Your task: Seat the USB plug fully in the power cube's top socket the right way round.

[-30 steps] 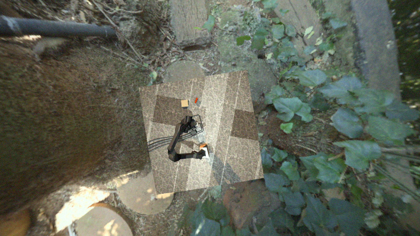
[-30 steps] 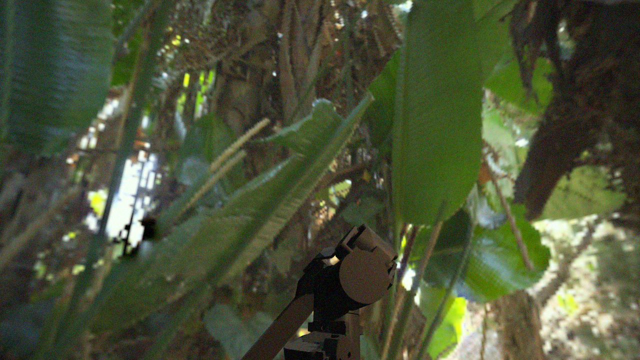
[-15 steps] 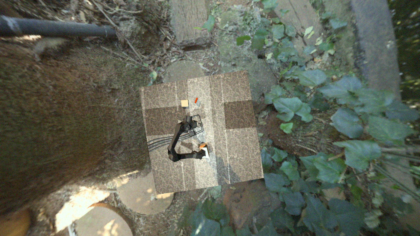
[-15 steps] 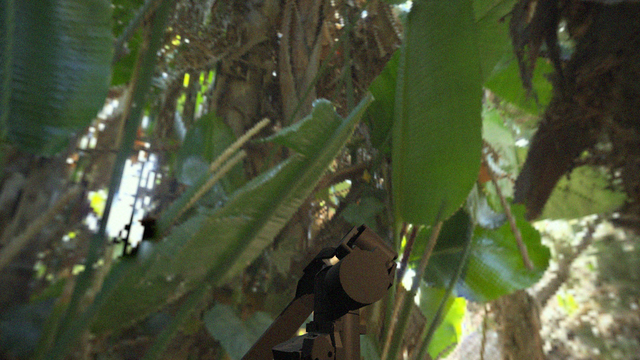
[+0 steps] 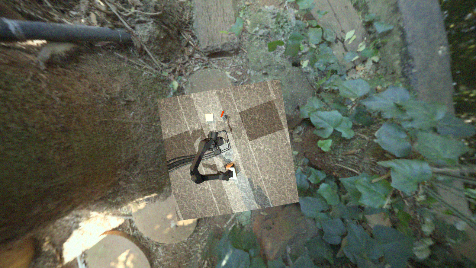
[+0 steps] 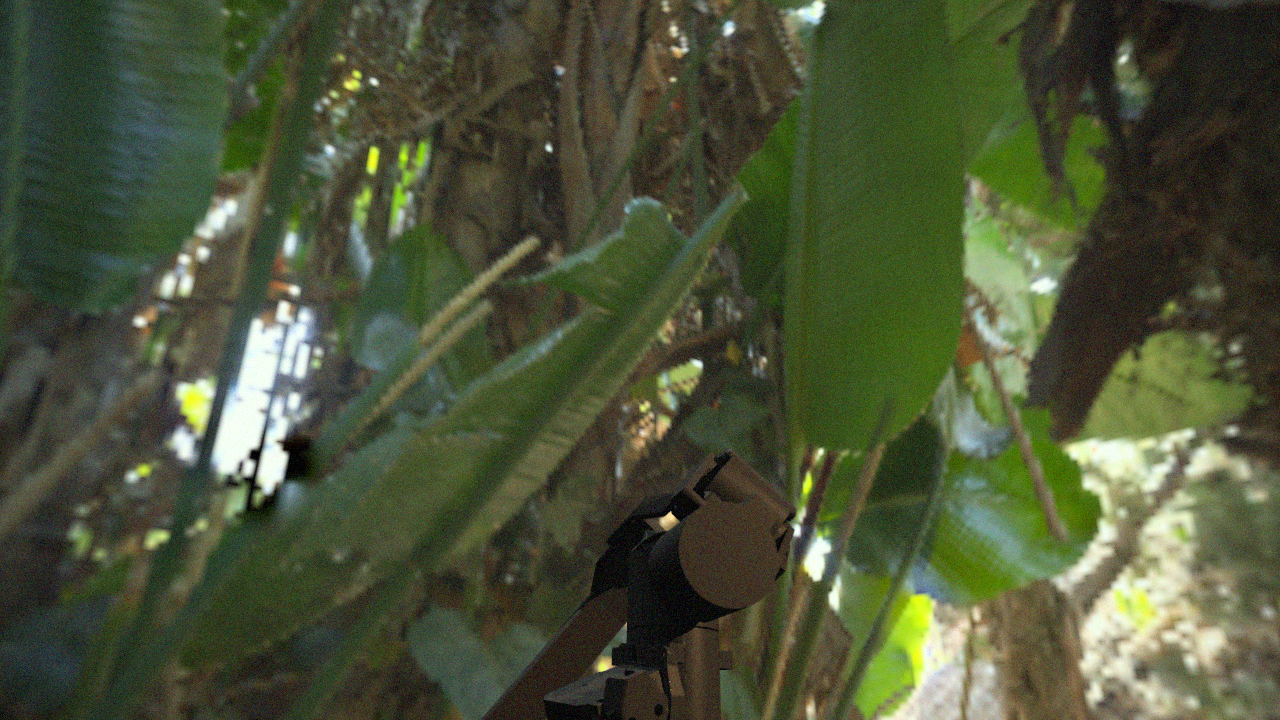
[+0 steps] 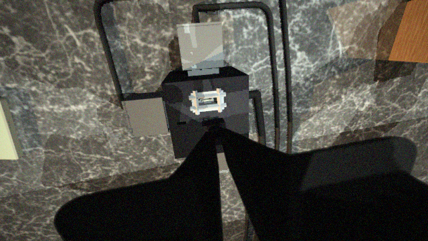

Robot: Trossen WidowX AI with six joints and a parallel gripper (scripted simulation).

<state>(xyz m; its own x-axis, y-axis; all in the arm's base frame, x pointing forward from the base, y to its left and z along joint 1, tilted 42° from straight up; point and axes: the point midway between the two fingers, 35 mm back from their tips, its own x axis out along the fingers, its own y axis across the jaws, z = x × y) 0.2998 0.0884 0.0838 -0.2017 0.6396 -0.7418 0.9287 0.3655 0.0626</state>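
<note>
Now: the socket 10 mm to the right of my gripper tip and 60 mm below it. The rest, counted from my gripper tip: tan box 260 mm ahead, 90 mm to the left, 130 mm below.
</note>
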